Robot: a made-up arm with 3 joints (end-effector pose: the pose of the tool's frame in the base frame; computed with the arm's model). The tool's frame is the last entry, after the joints.
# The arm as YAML. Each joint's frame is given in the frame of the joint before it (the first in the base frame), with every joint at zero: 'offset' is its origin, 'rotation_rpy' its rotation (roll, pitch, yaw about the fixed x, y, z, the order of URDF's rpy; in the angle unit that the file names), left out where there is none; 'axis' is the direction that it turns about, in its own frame. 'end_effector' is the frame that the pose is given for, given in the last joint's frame.
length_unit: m
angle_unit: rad
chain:
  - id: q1
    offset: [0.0, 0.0, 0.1]
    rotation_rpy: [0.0, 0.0, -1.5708]
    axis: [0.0, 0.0, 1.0]
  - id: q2
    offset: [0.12, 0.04, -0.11]
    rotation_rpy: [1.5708, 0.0, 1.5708]
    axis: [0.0, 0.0, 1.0]
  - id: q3
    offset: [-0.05, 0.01, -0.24]
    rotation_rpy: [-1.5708, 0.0, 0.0]
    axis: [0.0, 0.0, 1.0]
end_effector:
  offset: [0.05, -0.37, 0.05]
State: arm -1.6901 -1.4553 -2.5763
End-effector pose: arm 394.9 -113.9 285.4 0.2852 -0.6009 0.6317 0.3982
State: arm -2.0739 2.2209 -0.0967
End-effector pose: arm -228.5 109.8 -74.9 -0.7483 -0.4926 -0.3929 0.2073
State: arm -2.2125 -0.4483 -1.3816
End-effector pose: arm 179.5 238.0 219.2 -0.0897 -0.2034 0.9501 0.2187
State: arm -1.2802 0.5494 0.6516
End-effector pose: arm -83.0 -224.5 153.0 -0.2231 -0.1543 -0.2976 0.9154
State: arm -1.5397 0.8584 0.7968
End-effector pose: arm -97.9 -160.8 218.1 -0.3829 -0.1630 -0.3300 0.8473
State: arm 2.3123 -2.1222 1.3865
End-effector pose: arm -22.0 -126.0 -316.5 0.3898 -0.7810 -0.4691 0.1342
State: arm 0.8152 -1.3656 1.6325
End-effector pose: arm -28.4 250.9 -307.4 0.2507 0.5790 0.7296 0.2638
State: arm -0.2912 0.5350 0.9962
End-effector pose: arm 234.9 -111.2 188.3 -0.1586 -0.2114 0.3330 0.9051
